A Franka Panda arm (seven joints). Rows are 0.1 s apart.
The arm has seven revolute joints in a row. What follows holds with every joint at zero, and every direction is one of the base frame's.
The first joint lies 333 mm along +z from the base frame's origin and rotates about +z.
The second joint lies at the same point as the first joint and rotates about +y.
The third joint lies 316 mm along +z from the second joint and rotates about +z.
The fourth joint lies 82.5 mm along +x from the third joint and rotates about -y.
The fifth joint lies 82.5 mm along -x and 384 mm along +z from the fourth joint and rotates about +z.
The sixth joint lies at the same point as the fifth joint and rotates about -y.
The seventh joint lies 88 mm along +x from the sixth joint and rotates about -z.
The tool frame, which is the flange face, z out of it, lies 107 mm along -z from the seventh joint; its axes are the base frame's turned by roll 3.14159, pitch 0 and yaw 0 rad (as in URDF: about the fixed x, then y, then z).
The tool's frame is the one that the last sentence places.
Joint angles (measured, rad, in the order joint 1, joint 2, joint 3, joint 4, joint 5, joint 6, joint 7), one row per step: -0.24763, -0.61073, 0.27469, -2.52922, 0.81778, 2.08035, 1.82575; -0.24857, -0.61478, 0.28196, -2.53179, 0.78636, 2.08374, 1.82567; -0.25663, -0.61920, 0.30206, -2.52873, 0.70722, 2.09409, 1.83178; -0.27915, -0.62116, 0.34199, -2.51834, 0.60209, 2.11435, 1.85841; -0.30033, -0.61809, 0.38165, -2.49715, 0.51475, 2.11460, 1.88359; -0.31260, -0.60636, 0.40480, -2.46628, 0.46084, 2.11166, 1.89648; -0.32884, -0.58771, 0.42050, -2.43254, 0.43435, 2.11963, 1.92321
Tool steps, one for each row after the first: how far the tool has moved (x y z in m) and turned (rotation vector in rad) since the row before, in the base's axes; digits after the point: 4 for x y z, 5 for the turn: -0.0013, 0.0010, -0.0010, -0.03525, -0.00076, 0.01388; -0.0004, 0.0015, 0.0002, -0.08745, -0.00461, 0.02606; 0.0021, 0.0028, 0.0019, -0.11941, -0.00713, 0.01564; 0.0030, 0.0063, 0.0040, -0.09725, 0.00072, 0.02106; 0.0055, 0.0054, 0.0075, -0.05608, -0.00663, 0.01922; 0.0085, 0.0016, 0.0087, -0.02116, -0.01450, -0.01461
